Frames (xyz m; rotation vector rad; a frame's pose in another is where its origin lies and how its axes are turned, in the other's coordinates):
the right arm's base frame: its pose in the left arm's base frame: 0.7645 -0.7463 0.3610 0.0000 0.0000 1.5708
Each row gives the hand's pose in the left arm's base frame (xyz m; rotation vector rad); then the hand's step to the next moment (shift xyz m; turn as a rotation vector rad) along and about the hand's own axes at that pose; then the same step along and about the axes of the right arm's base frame.
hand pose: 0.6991 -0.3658 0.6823 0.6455 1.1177 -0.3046
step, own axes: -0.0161 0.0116 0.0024 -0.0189 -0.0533 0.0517
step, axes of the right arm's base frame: 0.0062 -0.0012 0.0190 -0.0753 -0.0015 0.0143
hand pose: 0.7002 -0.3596 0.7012 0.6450 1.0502 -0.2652
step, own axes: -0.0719 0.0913 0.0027 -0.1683 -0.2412 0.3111
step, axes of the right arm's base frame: 0.0634 -0.0122 0.0967 -0.3955 -0.0218 0.1625
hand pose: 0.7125 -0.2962 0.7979 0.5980 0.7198 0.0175
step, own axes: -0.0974 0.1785 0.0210 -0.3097 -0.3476 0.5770
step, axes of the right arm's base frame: 0.1172 0.0278 0.1652 -0.6498 -0.0607 0.3517
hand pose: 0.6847 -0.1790 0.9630 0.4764 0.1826 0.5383
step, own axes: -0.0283 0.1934 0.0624 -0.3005 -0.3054 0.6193
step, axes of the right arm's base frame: 0.1065 0.0927 0.1489 -0.6295 -0.0617 0.4087
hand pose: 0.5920 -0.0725 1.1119 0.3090 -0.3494 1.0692
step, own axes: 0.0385 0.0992 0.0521 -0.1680 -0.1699 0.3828
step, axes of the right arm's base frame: 0.0536 0.0783 0.0710 -0.3665 -0.0291 0.2616
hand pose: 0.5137 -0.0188 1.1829 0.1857 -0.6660 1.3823
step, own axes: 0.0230 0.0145 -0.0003 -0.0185 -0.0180 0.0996
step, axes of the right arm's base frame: 0.0225 0.0127 0.0084 -0.0687 0.0162 0.0749
